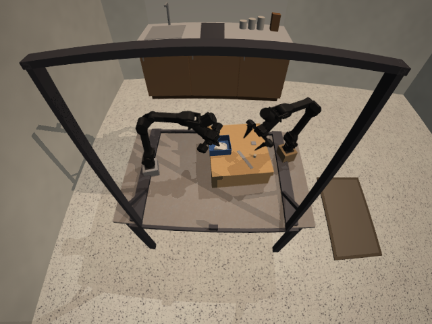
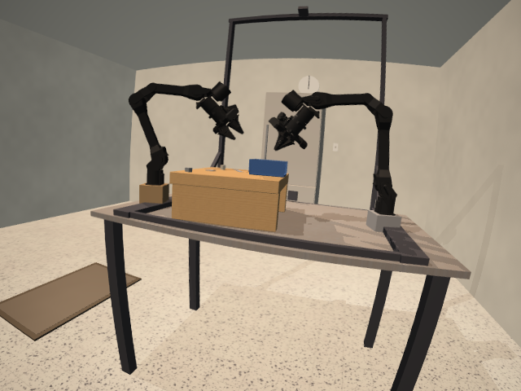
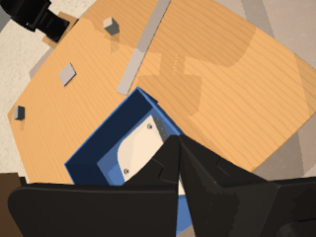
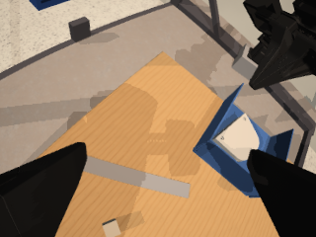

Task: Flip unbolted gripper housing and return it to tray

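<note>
Right now the blue tray is 50 mm ahead of my left hand, 60 mm to the right of it and 100 mm below it. The rest, counted from my left hand: white gripper housing (40 mm ahead, 40 mm to the right, 110 mm below); then wooden block (50 mm ahead, 150 mm to the right, 180 mm below); then grey strip (50 mm behind, 170 mm to the right, 120 mm below).
</note>
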